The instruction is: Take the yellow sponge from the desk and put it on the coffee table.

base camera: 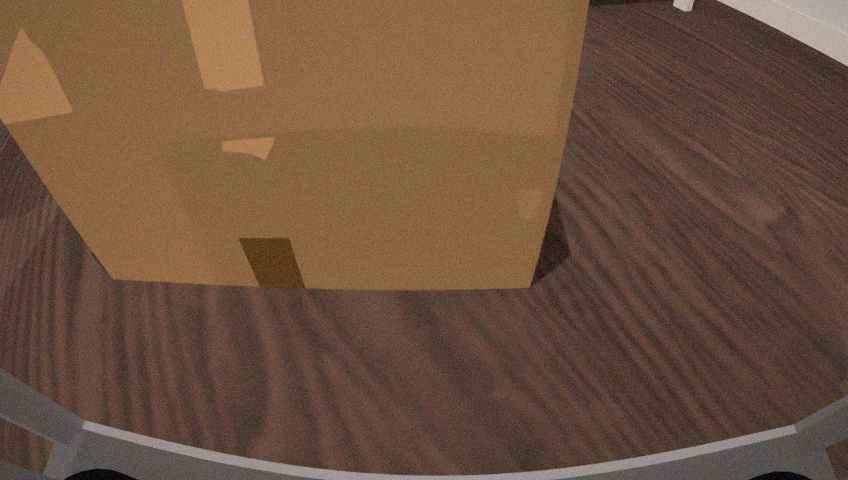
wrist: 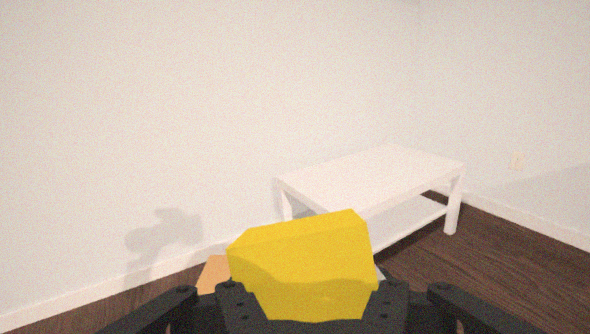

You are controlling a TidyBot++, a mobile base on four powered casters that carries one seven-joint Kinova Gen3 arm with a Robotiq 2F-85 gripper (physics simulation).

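Places are measured from the arm's base along level axes (x ahead, y left, z up), in centimetres.
Where they show: gripper, between the fingertips: (wrist: 309,275).
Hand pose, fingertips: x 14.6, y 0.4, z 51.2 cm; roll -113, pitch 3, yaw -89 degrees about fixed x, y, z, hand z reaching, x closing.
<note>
Each offset is from my fingertips to the centre of the thing. "pt": to the spot under its first point. Level surfaces: height alone.
The yellow sponge @(dx -2.3, dy -0.3, dz -0.8 cm) (wrist: 305,260) is held between the black fingers of my gripper (wrist: 309,275) at the bottom middle of the wrist view. My gripper is shut on it. The white coffee table @(dz -45.8 cm) (wrist: 375,172) stands beyond the sponge, a little to the right, against the wall, with a lower shelf. The sponge hides its near corner. The sponge is apart from the table. The desk does not show in either view.
A large brown cardboard box @(pt dx +20.0, dy +4.2, dz -80.2 cm) (base camera: 380,202) stands on the dark wood floor @(dz -90.8 cm) (base camera: 380,368) close in front of the base. An orange-brown surface (wrist: 212,272) shows left of the sponge. Pale walls (wrist: 150,100) stand behind and to the right of the coffee table.
</note>
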